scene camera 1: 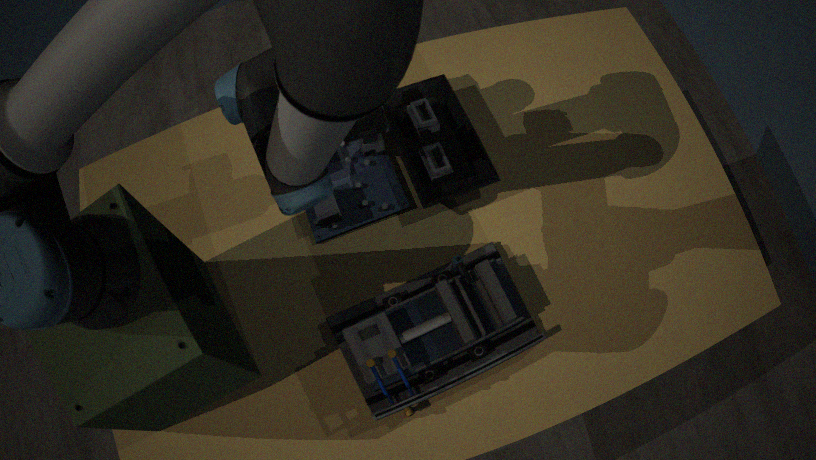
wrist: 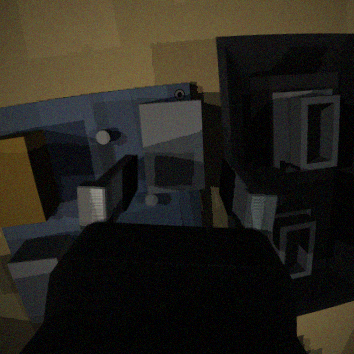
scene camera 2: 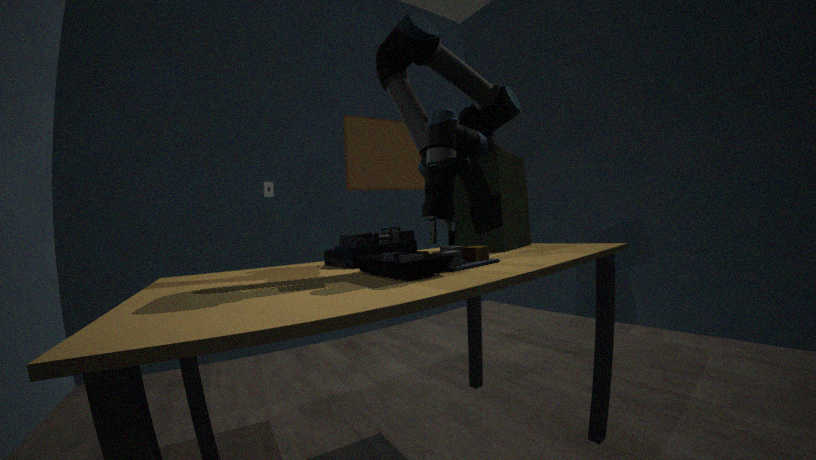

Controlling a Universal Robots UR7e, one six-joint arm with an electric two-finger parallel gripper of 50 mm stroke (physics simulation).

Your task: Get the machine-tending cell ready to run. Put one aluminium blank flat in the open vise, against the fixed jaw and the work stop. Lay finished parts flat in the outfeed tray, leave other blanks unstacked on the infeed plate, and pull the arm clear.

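Frame: origin at the arm's base, x ahead, y left, z up, level; millimetres.
Seen in the pictures: gripper, fingertip midpoint: point(scene camera 1: 369, 131) point(wrist: 178, 173) point(scene camera 2: 442, 244); arm's base at its link origin: point(scene camera 1: 94, 272) point(scene camera 2: 489, 162).
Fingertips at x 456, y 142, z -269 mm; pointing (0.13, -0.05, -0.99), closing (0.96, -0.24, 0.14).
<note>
Pixels of each thing's top centre, then the offset from my fingertips to it. "pt": a spot on its surface instead.
- infeed plate at its top centre: point(wrist: 98, 213) point(scene camera 1: 344, 176) dx -68, dy -34, dz -53 mm
- grey blank at its top centre: point(wrist: 173, 148) point(scene camera 1: 367, 130) point(scene camera 2: 446, 251) dx +1, dy +13, dz -17 mm
- grey block at its top centre: point(wrist: 42, 292) point(scene camera 1: 323, 200) point(scene camera 2: 451, 246) dx -121, dy -75, dz -17 mm
- vise at its top centre: point(scene camera 1: 437, 323) point(scene camera 2: 374, 231) dx -54, dy -349, dz +38 mm
- orange block at its top centre: point(wrist: 6, 184) point(scene camera 2: 475, 246) dx -112, dy +14, dz -17 mm
- them here at a spot on its surface: point(wrist: 103, 137) pt dx -46, dy +26, dz -45 mm
My gripper point(scene camera 2: 442, 233) point(wrist: 178, 173) is open and empty above the infeed plate point(scene camera 1: 394, 191) point(wrist: 65, 112); the arm hides it in scene camera 1. A grey blank point(scene camera 1: 374, 144) point(wrist: 171, 122) lies on the plate near the outfeed tray point(scene camera 1: 471, 165) point(scene camera 2: 402, 265) point(wrist: 224, 75), just beyond the fingers in the wrist view. Another grey block point(scene camera 1: 327, 210) point(wrist: 37, 287) is at the plate's near left. Two finished parts, one point(scene camera 1: 422, 114) point(wrist: 320, 132) and another point(scene camera 1: 437, 160) point(wrist: 297, 247), sit apart in the tray, pockets up. The vise point(scene camera 1: 357, 354) point(scene camera 2: 371, 248) has a dark gap between its jaws.
An orange block point(scene camera 2: 475, 252) point(wrist: 17, 182) stands on the plate's left side in the wrist view. Small round pegs, one of them here point(wrist: 103, 137), rise from the plate. Blue hoses point(scene camera 1: 402, 368) are on the vise. The green robot pedestal point(scene camera 1: 142, 342) point(scene camera 2: 505, 200) stands at the table's side.
</note>
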